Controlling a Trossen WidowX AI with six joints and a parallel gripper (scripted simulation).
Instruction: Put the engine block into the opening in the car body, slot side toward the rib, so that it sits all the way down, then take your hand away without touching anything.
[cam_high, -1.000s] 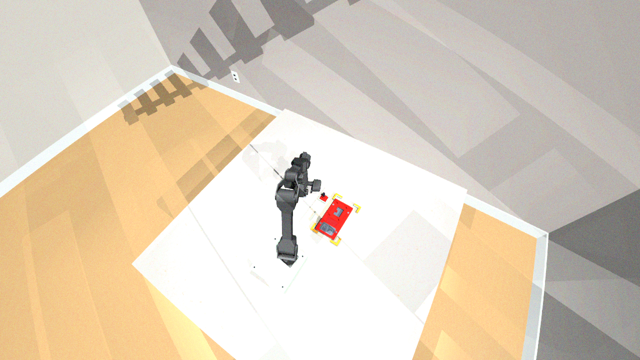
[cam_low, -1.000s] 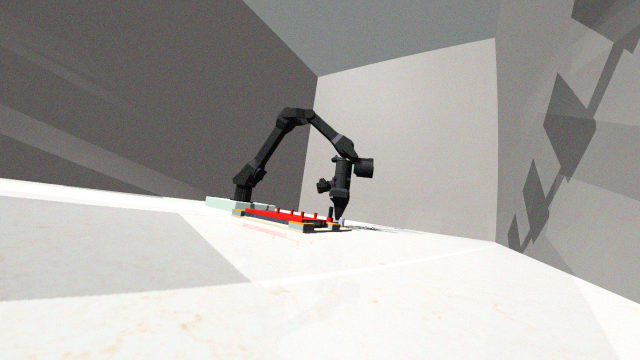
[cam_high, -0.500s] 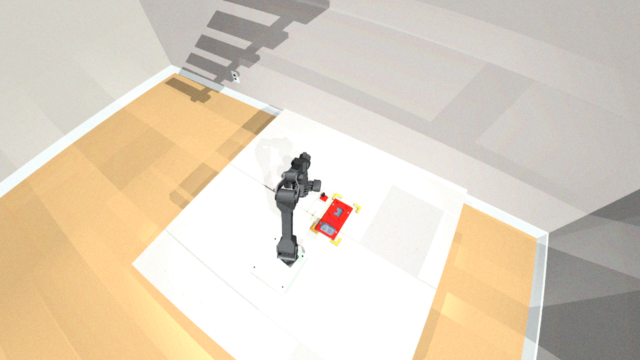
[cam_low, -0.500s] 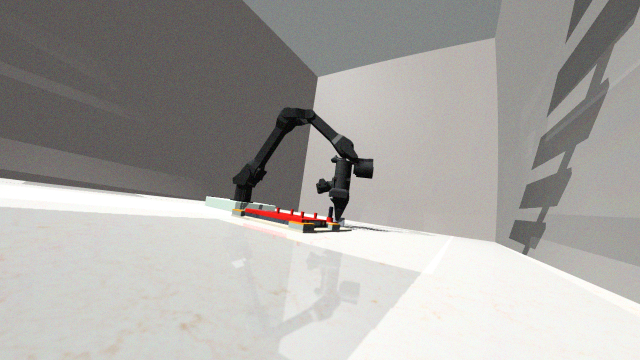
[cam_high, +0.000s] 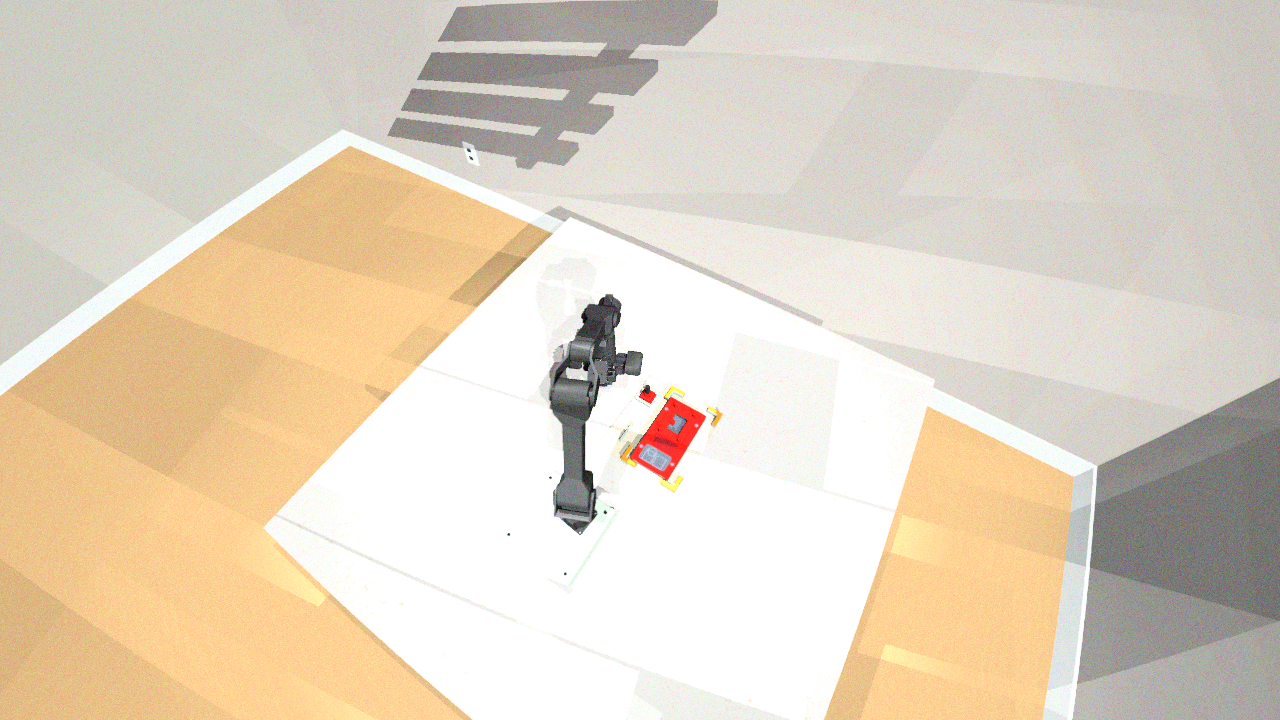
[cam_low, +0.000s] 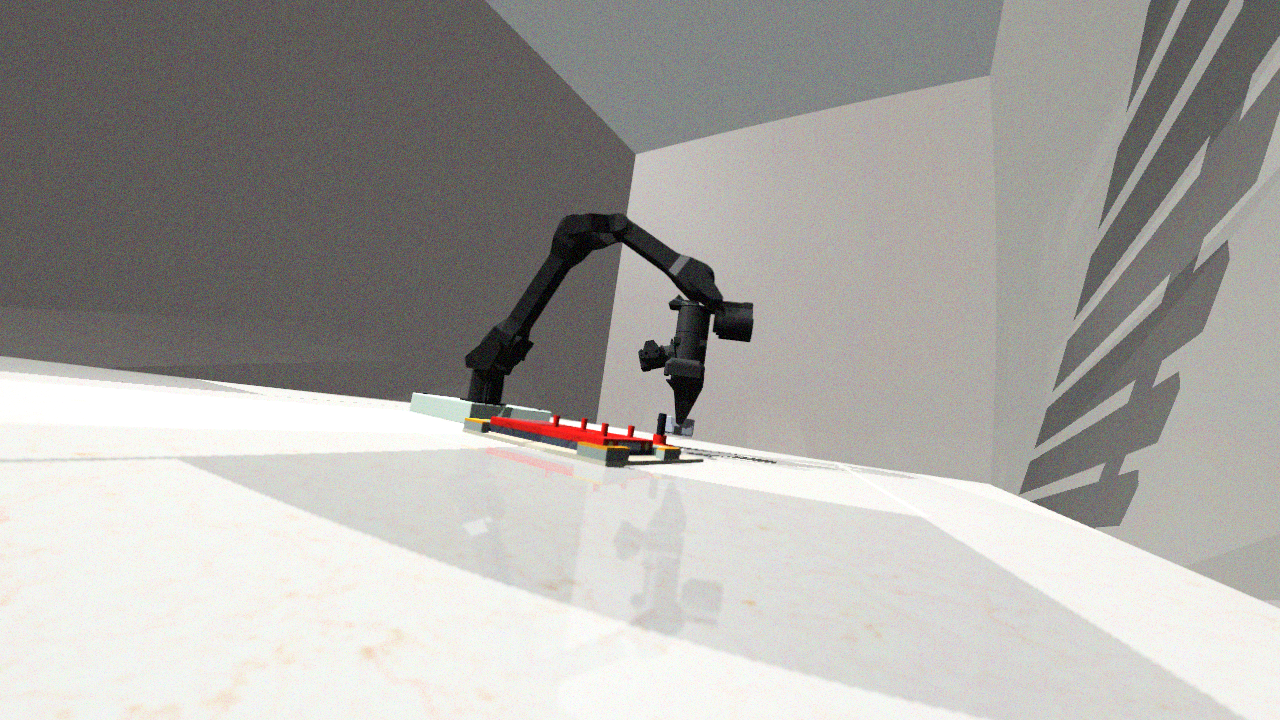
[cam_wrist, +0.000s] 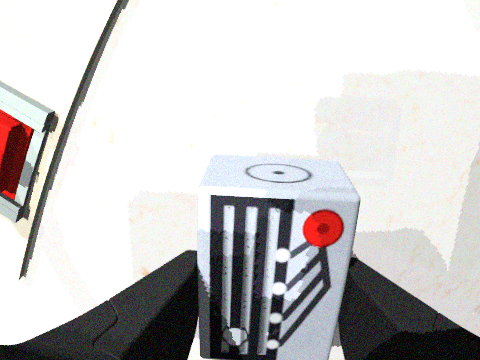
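Right now the black peg is 110 mm to the right of my gripper tip, 40 mm ahead of it and 10 mm below it. From my gripper tip the other things lie so: engine block (10 mm below).
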